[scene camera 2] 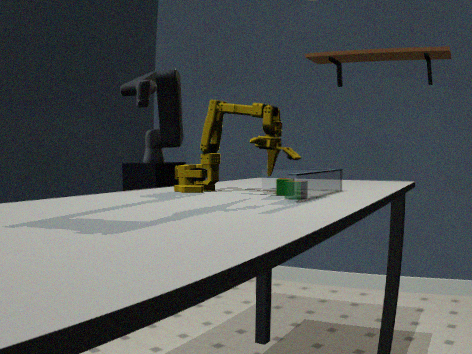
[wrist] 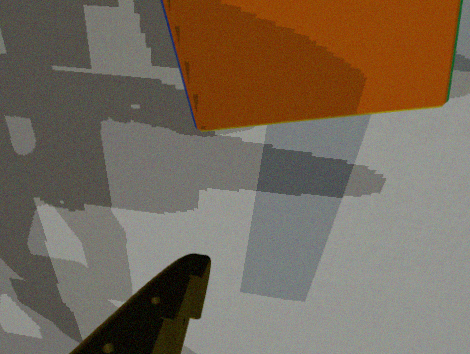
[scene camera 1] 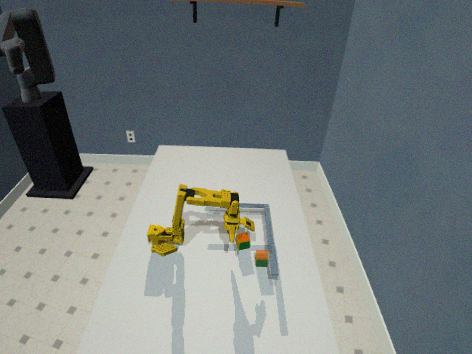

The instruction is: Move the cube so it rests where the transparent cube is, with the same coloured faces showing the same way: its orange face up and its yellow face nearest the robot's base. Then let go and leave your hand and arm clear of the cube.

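Seen in the pictures: hand, its tool point: (scene camera 2: 268, 174) (wrist: 207, 279) (scene camera 1: 228, 233); arm's base, origin of its link: (scene camera 2: 200, 191) (scene camera 1: 171, 243).
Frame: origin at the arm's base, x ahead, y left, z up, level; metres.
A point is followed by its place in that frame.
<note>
The solid cube (scene camera 1: 243, 242) @(x 0.252, y -0.014, z 0.038 m) (scene camera 2: 284, 187) @(x 0.258, y -0.012, z 0.020 m) (wrist: 320, 65) @(x 0.241, y 0.002, z 0.040 m) rests on the table, orange face up, with green toward scene camera 1. In the wrist view, thin blue, yellow and green edges show at its left, bottom and right. The transparent cube (scene camera 1: 261, 258) (scene camera 2: 300, 190) stands a little apart, farther from the base and nearer scene camera 1, with a pale orange top and green side. My gripper (scene camera 1: 242, 233) (scene camera 2: 285, 167) is fully open and empty, with its fixed jaw's tip above and on the base side of the solid cube. In the wrist view one notched jaw shows.
Low clear walls (scene camera 1: 270, 232) @(x 0.344, y 0.015, z 0.060 m) (scene camera 2: 322, 182) @(x 0.353, y -0.001, z 0.034 m) form a corner behind and beyond the cubes; one runs close past the transparent cube. The arm's base (scene camera 1: 165, 239) @(x -0.011, y -0.019, z 0.044 m) (scene camera 2: 195, 180) @(x -0.013, y -0.006, z 0.030 m) stands on the white table (scene camera 1: 220, 165) @(x 0.154, y 0.506, z 0.000 m) (scene camera 2: 150, 250) @(x 0.396, y -0.638, z 0.000 m). A grey arm (scene camera 1: 37, 45) (scene camera 2: 167, 110) stands on a black pedestal in the background.
</note>
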